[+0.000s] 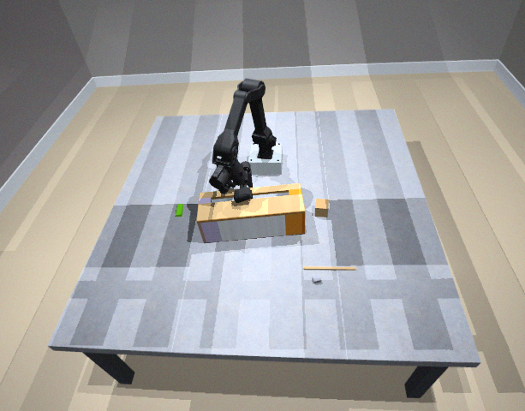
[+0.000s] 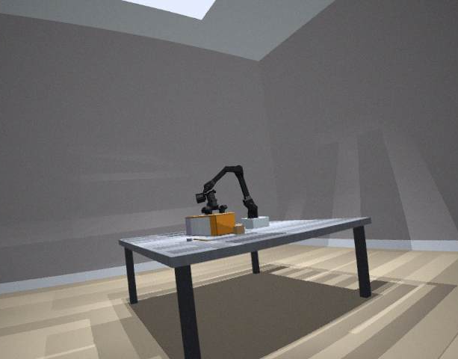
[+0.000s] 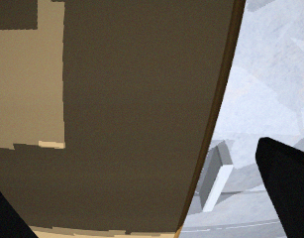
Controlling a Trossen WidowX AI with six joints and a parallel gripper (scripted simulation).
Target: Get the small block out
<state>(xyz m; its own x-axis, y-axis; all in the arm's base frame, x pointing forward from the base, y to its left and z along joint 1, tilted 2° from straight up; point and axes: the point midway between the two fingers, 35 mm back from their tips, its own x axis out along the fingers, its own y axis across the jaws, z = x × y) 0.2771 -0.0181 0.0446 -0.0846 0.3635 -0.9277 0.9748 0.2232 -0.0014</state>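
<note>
My gripper tip is now 40 mm short of the box and 20 mm above it. Also, from my gripper tip: thin wooden stick: 310 mm to the left, 240 mm ahead, 80 mm below; tiny grey piece: 290 mm ahead, 270 mm to the left, 80 mm below.
</note>
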